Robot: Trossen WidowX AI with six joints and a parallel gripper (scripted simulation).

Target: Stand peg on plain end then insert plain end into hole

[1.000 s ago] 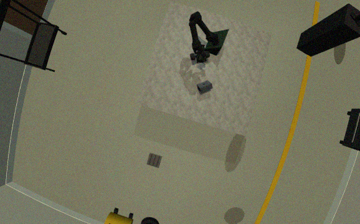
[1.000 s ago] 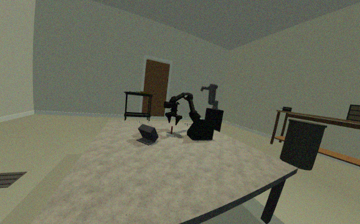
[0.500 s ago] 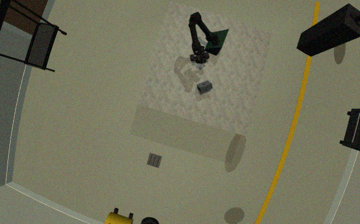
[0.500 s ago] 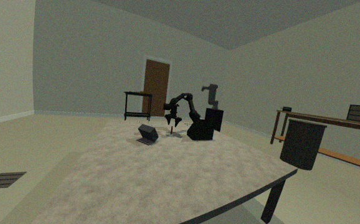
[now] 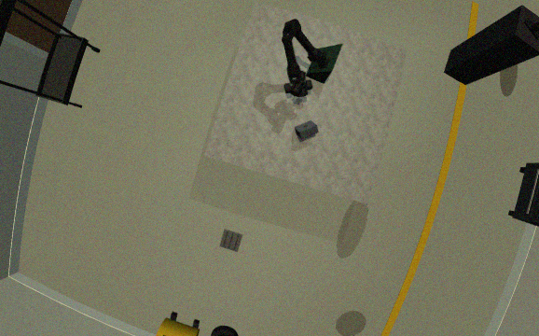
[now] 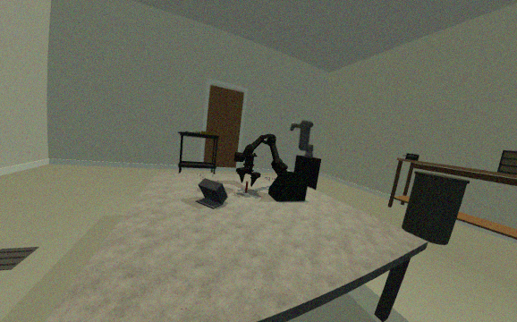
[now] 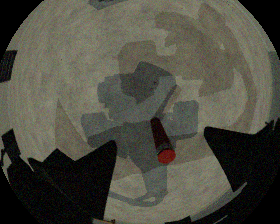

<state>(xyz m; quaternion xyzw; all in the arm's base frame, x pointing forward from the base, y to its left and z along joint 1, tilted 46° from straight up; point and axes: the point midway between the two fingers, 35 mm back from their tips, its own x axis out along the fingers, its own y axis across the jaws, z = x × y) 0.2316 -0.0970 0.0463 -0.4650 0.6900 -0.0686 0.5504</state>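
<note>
Now: gripper tip right at the red peg. Also, from my gripper tip: sloped grey panel 230 mm ahead, 170 mm to the left, 10 mm above.
</note>
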